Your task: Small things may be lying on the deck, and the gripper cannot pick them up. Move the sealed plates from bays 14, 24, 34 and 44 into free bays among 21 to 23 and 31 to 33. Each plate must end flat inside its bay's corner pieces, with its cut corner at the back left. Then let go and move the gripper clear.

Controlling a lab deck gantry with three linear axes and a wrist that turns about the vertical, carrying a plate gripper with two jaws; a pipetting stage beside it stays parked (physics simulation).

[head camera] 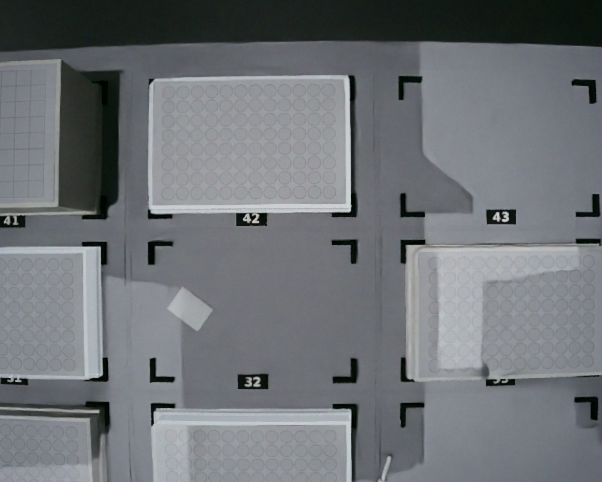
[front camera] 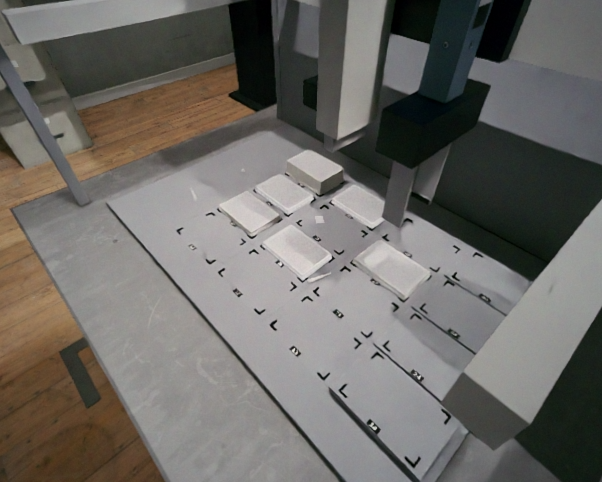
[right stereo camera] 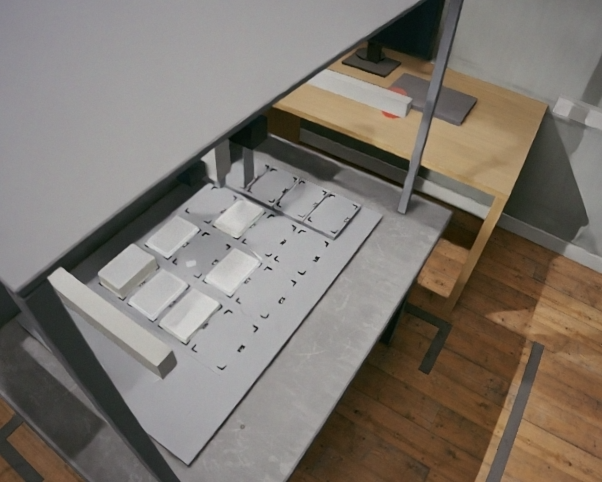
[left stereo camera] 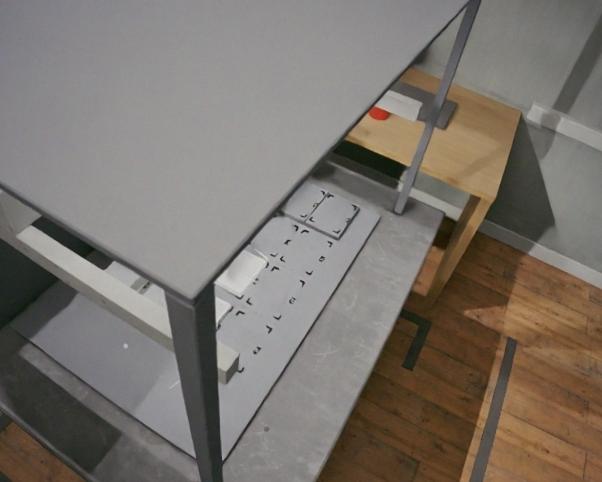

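Where they show: gripper, fingertip midpoint: (front camera: 406, 210) (right stereo camera: 236, 176); robot's base, link origin: (front camera: 178, 231) (right stereo camera: 222, 368) (left stereo camera: 240, 371).
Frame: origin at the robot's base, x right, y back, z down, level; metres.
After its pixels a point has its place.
Sealed plates lie in bay 21 (front camera: 249, 213) @(y -0.074, x -0.144, z -0.014 m) (head camera: 40, 451) @(y -0.092, x -0.168, z -0.014 m) (right stereo camera: 189, 315) @(y -0.058, x -0.146, z -0.014 m), bay 22 (front camera: 297, 250) @(y -0.235, x -0.147, z -0.014 m) (head camera: 251, 451) @(y -0.229, x -0.172, z -0.014 m) (right stereo camera: 232, 271) @(y -0.222, x -0.146, z -0.014 m), bay 31 (front camera: 284, 193) @(y -0.073, x -0.251, z -0.014 m) (head camera: 40, 311) @(y -0.095, x -0.259, z -0.014 m) (right stereo camera: 158, 294) @(y -0.059, x -0.250, z -0.014 m) and bay 33 (front camera: 391, 268) @(y -0.397, x -0.250, z -0.014 m) (head camera: 522, 316) @(y -0.398, x -0.255, z -0.014 m) (right stereo camera: 238, 217) @(y -0.385, x -0.255, z -0.014 m). The bay 33 plate looks flat between its corner pieces, cut corner at the back left. Bay 32's label (head camera: 252, 381) @(y -0.228, x -0.211, z 0.000 m) is uncovered. Bays 14, 24, 34 and 44 show no plates in the front view. My gripper (front camera: 411, 211) @(y -0.392, x -0.257, z -0.160 m) (right stereo camera: 234, 186) @(y -0.392, x -0.257, z -0.160 m) is open and empty, its jaws raised behind the bay 33 plate, near bay 43.
A tall box (front camera: 315, 173) @(y -0.093, x -0.338, z -0.042 m) (head camera: 30, 135) @(y -0.110, x -0.362, z -0.042 m) (right stereo camera: 127, 271) @(y -0.053, x -0.346, z -0.042 m) stands in bay 41; another plate (front camera: 358, 204) @(y -0.224, x -0.352, z -0.014 m) (head camera: 249, 143) @(y -0.229, x -0.363, z -0.014 m) (right stereo camera: 171, 236) @(y -0.220, x -0.359, z -0.015 m) lies in bay 42. A small white square (front camera: 319, 219) @(y -0.188, x -0.258, z -0.001 m) (head camera: 189, 308) @(y -0.187, x -0.259, z -0.001 m) (right stereo camera: 190, 263) @(y -0.186, x -0.260, z -0.001 m) lies in bay 32. A white sliver (front camera: 319, 277) @(y -0.311, x -0.136, z -0.004 m) lies beside the bay 22 plate. The pipetting stage (front camera: 354, 70) hangs nearby.
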